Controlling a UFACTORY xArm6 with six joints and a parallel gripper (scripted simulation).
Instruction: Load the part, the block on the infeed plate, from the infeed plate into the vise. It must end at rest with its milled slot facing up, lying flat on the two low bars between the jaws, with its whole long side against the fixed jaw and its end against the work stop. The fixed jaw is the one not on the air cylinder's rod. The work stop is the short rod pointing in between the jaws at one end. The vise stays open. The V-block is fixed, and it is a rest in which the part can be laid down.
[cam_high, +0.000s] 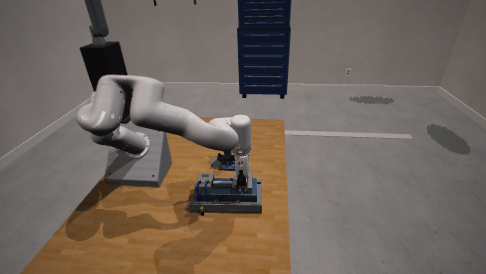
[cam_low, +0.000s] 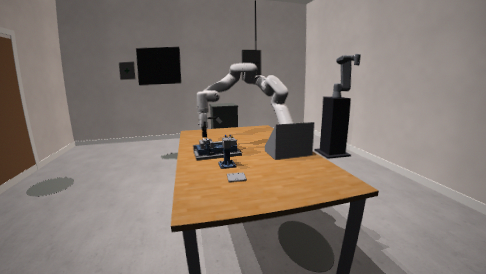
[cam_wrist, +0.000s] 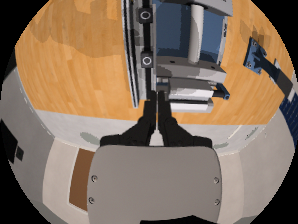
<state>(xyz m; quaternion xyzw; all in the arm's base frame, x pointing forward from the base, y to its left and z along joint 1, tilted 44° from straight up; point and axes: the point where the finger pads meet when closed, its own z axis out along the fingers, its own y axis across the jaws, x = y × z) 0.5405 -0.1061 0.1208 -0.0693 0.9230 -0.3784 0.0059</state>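
Right now my hand is 10 mm past the part, 50 mm to the right of it and 30 mm above it. Round my hand: air cylinder (170 mm behind, 30 mm to the left, 50 mm below); air cylinder rod (90 mm behind, 40 mm to the left, 50 mm below).
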